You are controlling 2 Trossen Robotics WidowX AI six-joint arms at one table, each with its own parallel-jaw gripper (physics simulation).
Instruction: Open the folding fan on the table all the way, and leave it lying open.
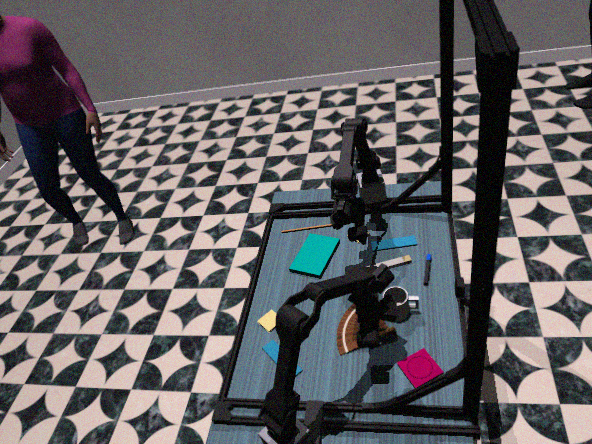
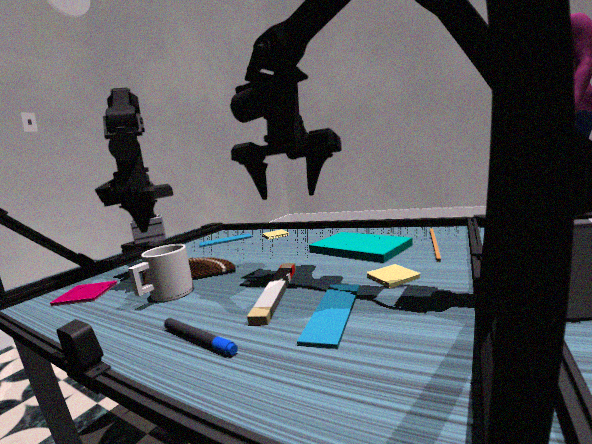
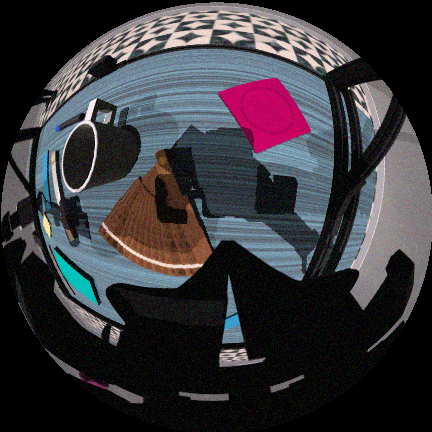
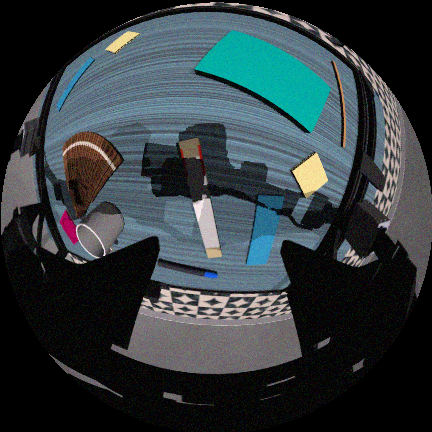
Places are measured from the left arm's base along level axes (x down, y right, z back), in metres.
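Pixels of known places: left gripper, fingertip midpoint: (image 2: 144, 232) (image 3: 226, 245) (image 4: 41, 204); right gripper, fingertip midpoint: (image 2: 287, 197) (image 4: 221, 245); left arm's base, link origin: (image 1: 283, 431); right arm's base, link origin: (image 1: 370, 178) (image 4: 377, 239).
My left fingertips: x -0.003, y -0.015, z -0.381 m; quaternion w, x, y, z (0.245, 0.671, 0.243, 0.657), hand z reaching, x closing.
Observation:
For each thing: its middle in the pictures, then the offset to it from my left fingertips.
- brown folding fan, body centre: (image 3: 141, 235) (image 4: 85, 164) (image 2: 201, 266) (image 1: 359, 321) dx +0.093, dy -0.109, dz -0.060 m
- grey mug, body centre: (image 3: 96, 144) (image 2: 161, 272) (image 4: 100, 235) (image 1: 400, 303) dx +0.055, dy -0.030, dz -0.179 m
- magenta coaster, body centre: (image 3: 268, 109) (image 2: 85, 292) (image 1: 419, 367) (image 4: 69, 227) dx +0.098, dy +0.143, dz -0.044 m
- teal book, body centre: (image 4: 272, 71) (image 2: 359, 245) (image 3: 74, 276) (image 1: 315, 255) dx +0.093, dy -0.450, dz -0.195 m
- white stick, body centre: (image 4: 203, 206) (image 2: 276, 288) (image 3: 59, 194) (image 1: 381, 266) dx +0.095, dy -0.207, dz -0.296 m
- blue strip, body centre: (image 2: 333, 310) (image 4: 262, 234) (image 3: 45, 180) (image 1: 393, 243) dx +0.099, dy -0.246, dz -0.419 m
- marker, body centre: (image 2: 197, 335) (image 4: 187, 269) (image 3: 66, 122) (image 1: 427, 269) dx +0.094, dy -0.066, dz -0.380 m
- pencil, body centre: (image 2: 434, 242) (image 4: 341, 97) (image 1: 309, 228) (image 3: 60, 271) dx +0.099, dy -0.581, dz -0.296 m
The brown folding fan (image 1: 347, 330) (image 2: 206, 266) (image 3: 153, 225) (image 4: 88, 160) lies flat on the blue table, spread into a partial wedge with a white band near its outer edge. Its pivot end points toward the mug. My left gripper (image 1: 375, 340) (image 2: 142, 225) (image 3: 226, 245) is shut and empty. It hangs above the fan without touching it, and its shadow falls on the slats. My right gripper (image 1: 360, 235) (image 2: 287, 194) (image 4: 221, 245) is open and empty, high over the back middle of the table, far from the fan.
A grey mug (image 1: 397, 301) (image 2: 166, 270) (image 3: 96, 157) lies beside the fan's pivot. A magenta coaster (image 1: 419, 367) (image 3: 266, 112), a teal book (image 1: 314, 254) (image 2: 360, 244), a white stick (image 2: 268, 299), a blue strip (image 2: 327, 319), a marker (image 1: 427, 269) (image 2: 199, 336) and a pencil (image 1: 305, 228) lie around.

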